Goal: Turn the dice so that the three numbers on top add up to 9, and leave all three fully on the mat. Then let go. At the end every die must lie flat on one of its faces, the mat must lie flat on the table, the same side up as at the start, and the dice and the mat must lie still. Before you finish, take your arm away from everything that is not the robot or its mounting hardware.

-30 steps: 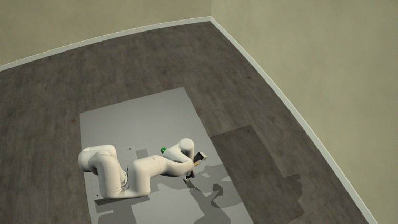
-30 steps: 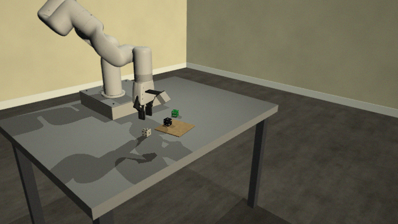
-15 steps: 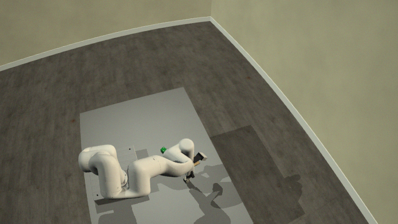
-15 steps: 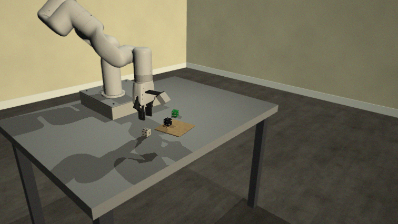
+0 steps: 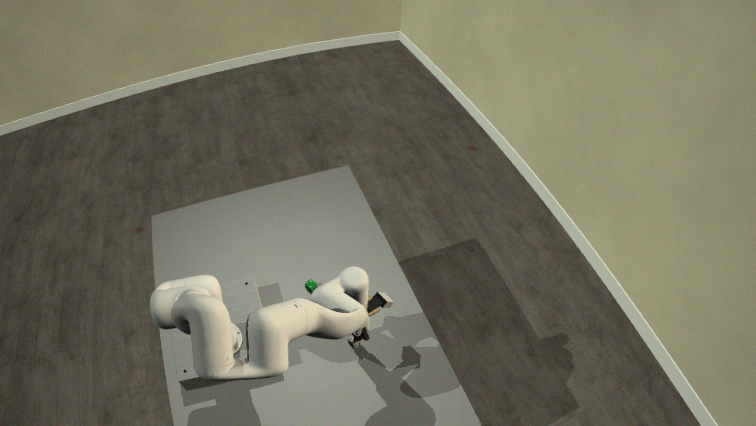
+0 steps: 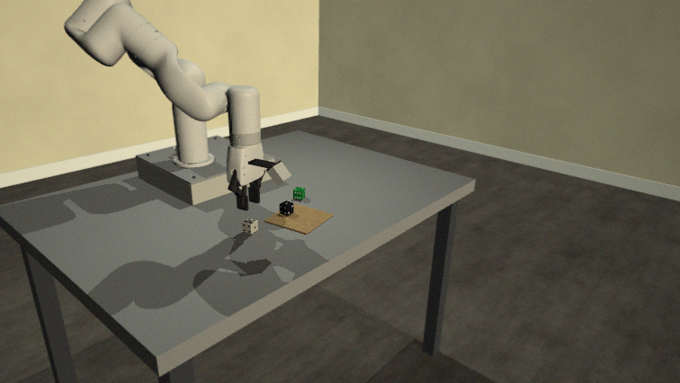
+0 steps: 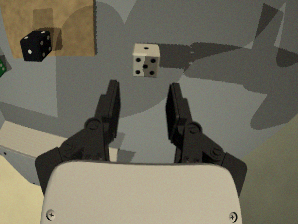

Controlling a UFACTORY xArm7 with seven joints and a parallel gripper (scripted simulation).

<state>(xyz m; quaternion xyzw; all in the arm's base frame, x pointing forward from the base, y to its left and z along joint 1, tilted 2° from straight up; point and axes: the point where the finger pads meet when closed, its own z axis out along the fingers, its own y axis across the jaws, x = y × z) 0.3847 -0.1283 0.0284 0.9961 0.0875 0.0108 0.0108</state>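
The white die is 8 cm below my hand. Also, from my hand: black die: 14 cm to the left, 7 cm below; green die: 4 cm behind, 25 cm to the left, 8 cm below; tan mat: 5 cm ahead, 14 cm to the left, 9 cm below.
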